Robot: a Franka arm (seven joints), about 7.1 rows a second.
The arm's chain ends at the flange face. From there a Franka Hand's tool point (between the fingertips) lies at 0.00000 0.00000 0.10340 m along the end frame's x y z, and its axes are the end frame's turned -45 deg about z.
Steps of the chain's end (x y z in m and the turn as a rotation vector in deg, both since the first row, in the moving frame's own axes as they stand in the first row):
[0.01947, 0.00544, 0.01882, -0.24, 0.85, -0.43]
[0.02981, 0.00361, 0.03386, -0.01, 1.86, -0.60]
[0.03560, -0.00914, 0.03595, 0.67, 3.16, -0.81]
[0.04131, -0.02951, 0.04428, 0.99, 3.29, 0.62]
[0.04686, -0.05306, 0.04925, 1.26, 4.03, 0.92]
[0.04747, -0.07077, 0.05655, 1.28, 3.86, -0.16]
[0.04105, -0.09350, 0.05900, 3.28, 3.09, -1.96]
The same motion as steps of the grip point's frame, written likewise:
[0.01070, 0.01900, 0.01881, -0.77, 0.43, -0.43]
[0.02090, 0.02600, 0.03381, -1.32, 1.31, -0.60]
[0.03654, 0.02185, 0.03579, -1.76, 2.71, -0.81]
[0.05552, 0.01131, 0.04409, -1.63, 3.03, 0.62]
[0.07737, -0.00080, 0.04897, -1.96, 3.74, 0.92]
[0.09017, -0.01320, 0.05629, -1.82, 3.63, -0.16]
[0.10326, -0.03747, 0.05868, 0.13, 4.50, -1.96]

